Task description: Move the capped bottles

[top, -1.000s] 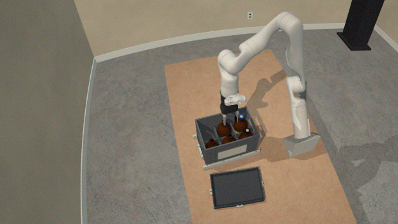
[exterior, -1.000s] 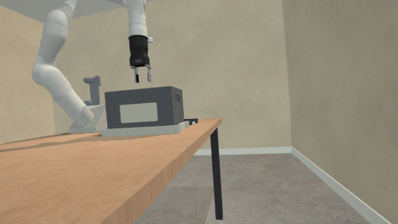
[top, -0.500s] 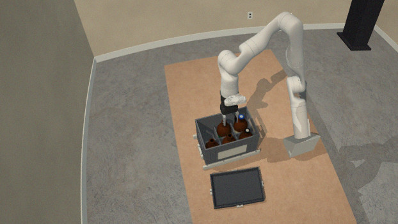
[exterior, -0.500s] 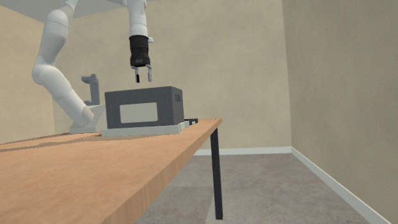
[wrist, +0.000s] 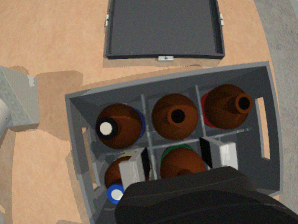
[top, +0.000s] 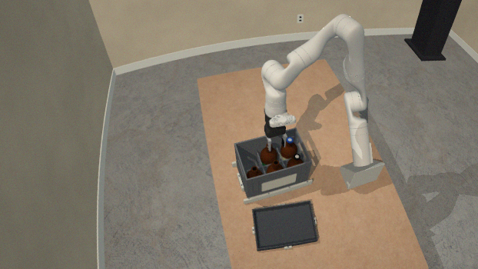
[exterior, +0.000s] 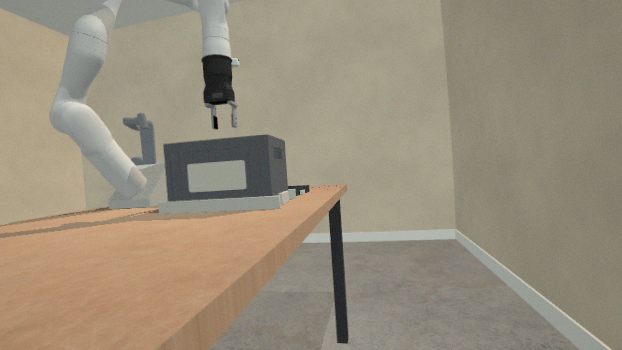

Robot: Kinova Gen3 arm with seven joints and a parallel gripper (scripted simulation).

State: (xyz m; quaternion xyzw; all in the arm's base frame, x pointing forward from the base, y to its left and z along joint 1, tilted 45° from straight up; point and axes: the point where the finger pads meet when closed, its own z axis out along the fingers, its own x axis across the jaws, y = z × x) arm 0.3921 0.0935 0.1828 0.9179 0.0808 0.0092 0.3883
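The crate lies 150 mm below my hand, 10 mm to the right of it and 10 mm ahead of it. From my hand the other things lie so: dark tray 260 mm to the left, 220 mm below.
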